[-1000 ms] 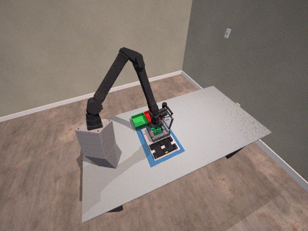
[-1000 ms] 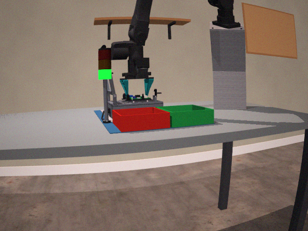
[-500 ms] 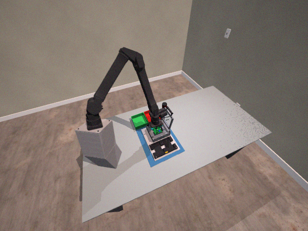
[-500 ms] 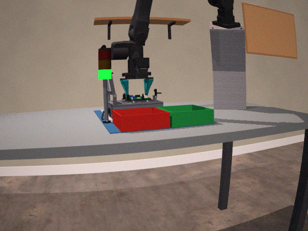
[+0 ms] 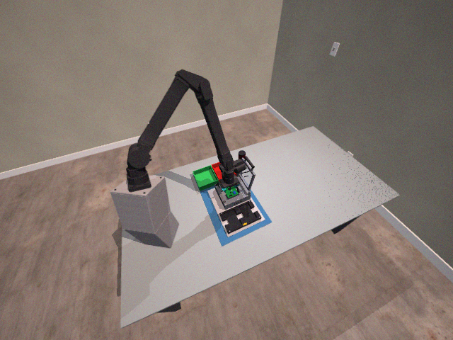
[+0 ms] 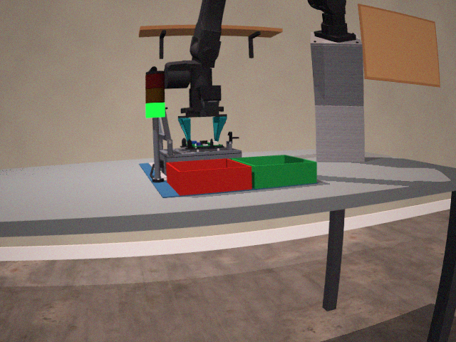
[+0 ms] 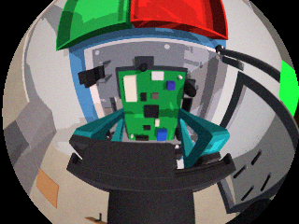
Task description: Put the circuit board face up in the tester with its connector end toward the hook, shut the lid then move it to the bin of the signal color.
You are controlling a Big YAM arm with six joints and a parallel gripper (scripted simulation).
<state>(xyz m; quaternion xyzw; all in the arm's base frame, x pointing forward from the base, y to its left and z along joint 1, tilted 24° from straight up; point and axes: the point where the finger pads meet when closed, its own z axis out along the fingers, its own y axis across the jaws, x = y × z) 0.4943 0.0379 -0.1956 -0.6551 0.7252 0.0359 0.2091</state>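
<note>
Now: hand right at the green circuit board. The rest, counted from my hand: tester lid 110 mm ahead, 110 mm above, 10 mm to the right; then tester plate 10 mm to the left, 10 mm below, 10 mm ahead; then latch hook 60 mm to the left, 60 mm behind, 10 mm above.
</note>
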